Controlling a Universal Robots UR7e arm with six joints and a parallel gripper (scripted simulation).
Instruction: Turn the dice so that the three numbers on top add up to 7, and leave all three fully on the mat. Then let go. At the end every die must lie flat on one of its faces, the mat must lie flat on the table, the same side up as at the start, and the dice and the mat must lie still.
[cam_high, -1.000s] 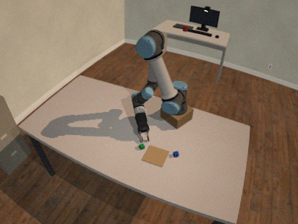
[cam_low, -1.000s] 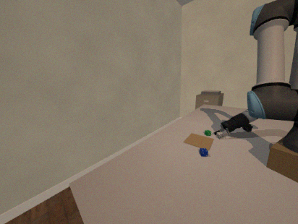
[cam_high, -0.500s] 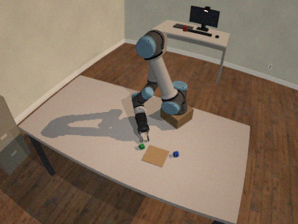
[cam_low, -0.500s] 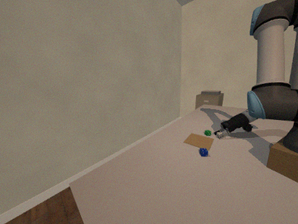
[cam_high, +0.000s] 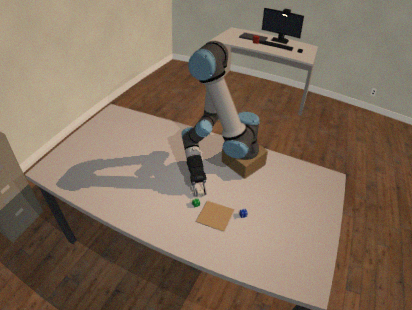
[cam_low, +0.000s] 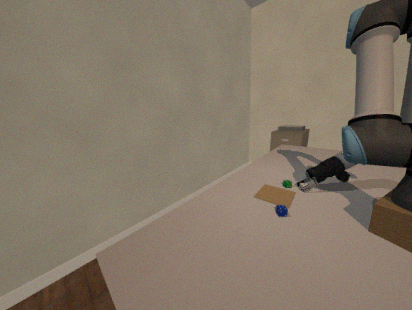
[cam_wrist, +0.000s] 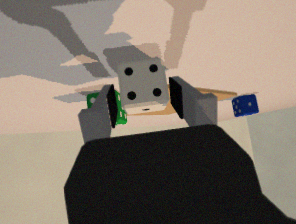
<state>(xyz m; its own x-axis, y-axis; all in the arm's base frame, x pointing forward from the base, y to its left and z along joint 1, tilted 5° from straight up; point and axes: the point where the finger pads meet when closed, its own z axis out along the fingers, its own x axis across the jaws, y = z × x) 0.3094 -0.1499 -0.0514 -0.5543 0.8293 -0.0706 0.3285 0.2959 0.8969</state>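
Right now my hand is 10 mm above the white die. The rest, counted from my hand: blue die: 240 mm to the left, 50 mm ahead, 10 mm below; green die: 70 mm ahead, 10 mm below; tan mat: 110 mm to the left, 100 mm ahead, 20 mm below.
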